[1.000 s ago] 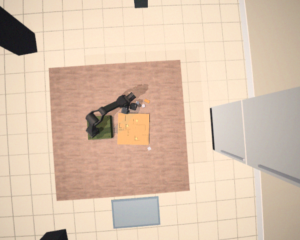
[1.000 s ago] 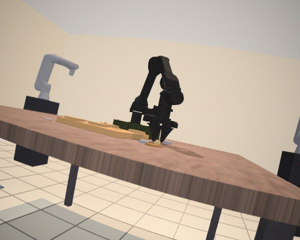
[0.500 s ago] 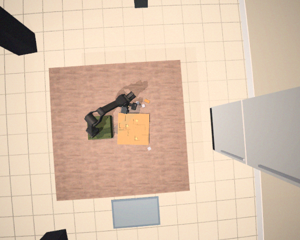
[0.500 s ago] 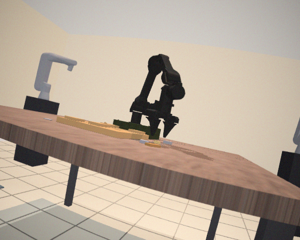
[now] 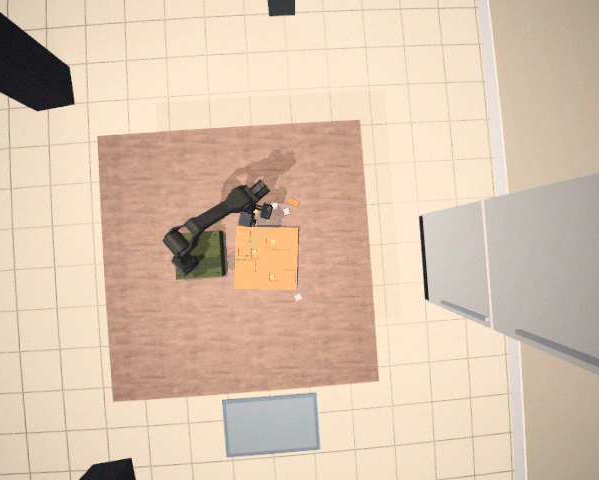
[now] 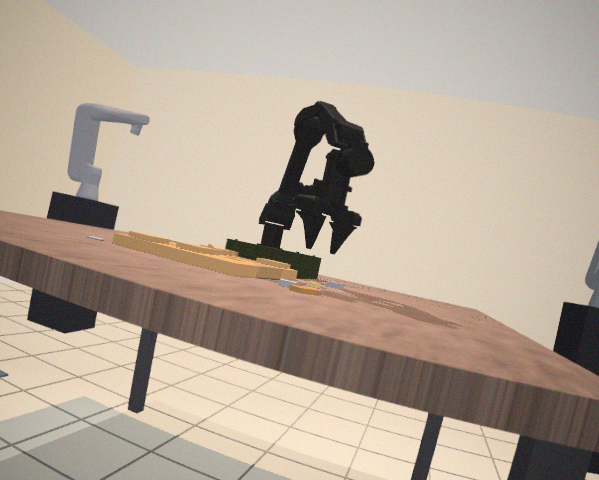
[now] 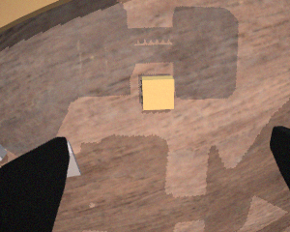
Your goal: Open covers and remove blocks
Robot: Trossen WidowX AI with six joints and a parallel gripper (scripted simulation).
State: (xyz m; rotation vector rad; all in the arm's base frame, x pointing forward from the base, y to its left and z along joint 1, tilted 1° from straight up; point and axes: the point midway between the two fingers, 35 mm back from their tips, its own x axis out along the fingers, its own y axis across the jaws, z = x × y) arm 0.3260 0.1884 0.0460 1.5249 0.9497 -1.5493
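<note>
Now: the puzzle board 2 cm ahead of my gripper tip, 22 cm to the right of it and 6 cm below it.
</note>
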